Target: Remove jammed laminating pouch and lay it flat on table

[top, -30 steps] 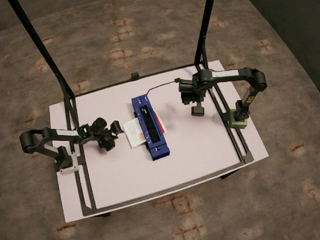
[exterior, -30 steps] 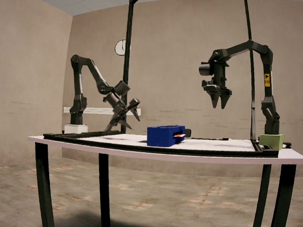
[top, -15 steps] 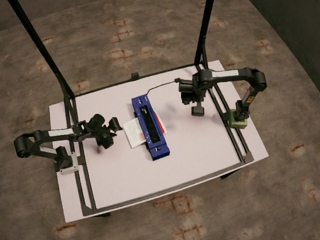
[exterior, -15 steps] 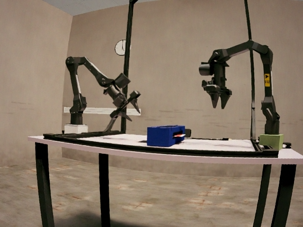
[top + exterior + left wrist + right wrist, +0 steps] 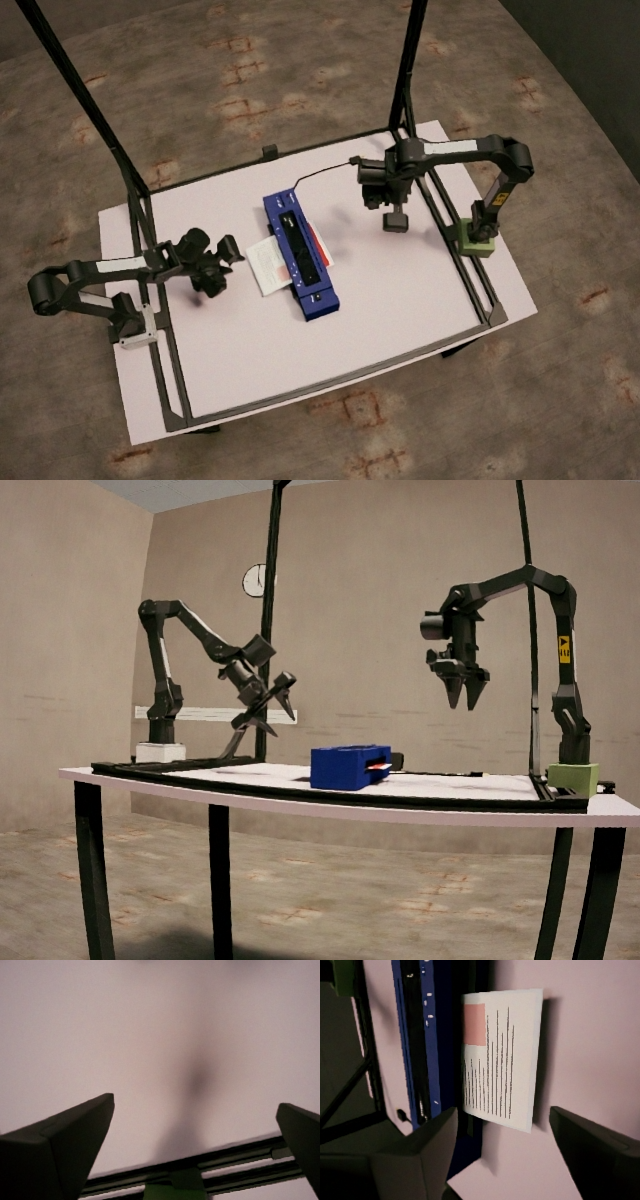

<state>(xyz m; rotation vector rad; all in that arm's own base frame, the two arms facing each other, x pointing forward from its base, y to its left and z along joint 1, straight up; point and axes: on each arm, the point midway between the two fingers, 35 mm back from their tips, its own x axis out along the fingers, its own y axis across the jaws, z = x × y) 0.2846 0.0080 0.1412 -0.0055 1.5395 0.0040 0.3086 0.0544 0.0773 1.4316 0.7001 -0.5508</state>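
My left hand is 230 mm to the left of the release key, 140 mm short of it and 130 mm above it. The rest, counted from my left hand: plug 290 mm behind, 200 mm below, 30 mm to the left.
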